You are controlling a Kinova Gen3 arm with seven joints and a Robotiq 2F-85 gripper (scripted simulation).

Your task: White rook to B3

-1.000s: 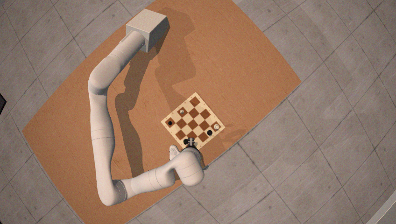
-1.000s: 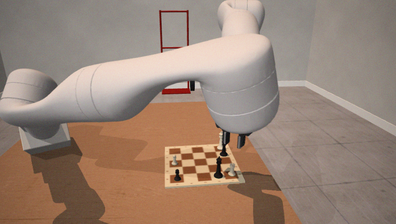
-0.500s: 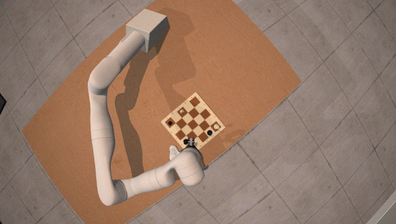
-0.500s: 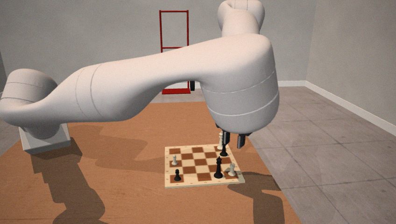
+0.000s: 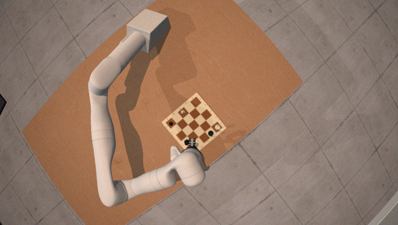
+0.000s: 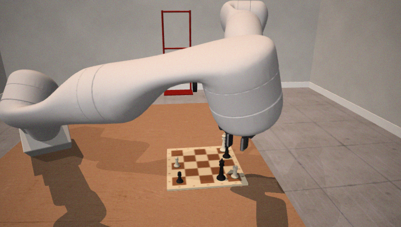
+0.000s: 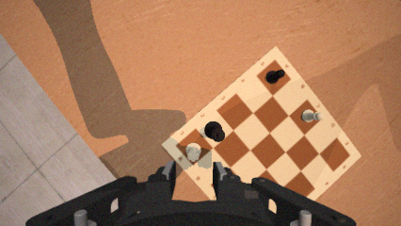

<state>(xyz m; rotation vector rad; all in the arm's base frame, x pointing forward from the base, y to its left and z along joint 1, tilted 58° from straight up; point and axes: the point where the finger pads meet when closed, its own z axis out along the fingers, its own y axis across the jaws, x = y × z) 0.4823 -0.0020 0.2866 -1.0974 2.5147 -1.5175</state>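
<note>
Right now the white rook is 9 cm below my hand. Round my hand: tall white piece (3 cm ahead, 15 cm to the left, 8 cm below); small chessboard (6 cm behind, 9 cm to the left, 11 cm below); tall black piece (4 cm behind, 8 cm below).
</note>
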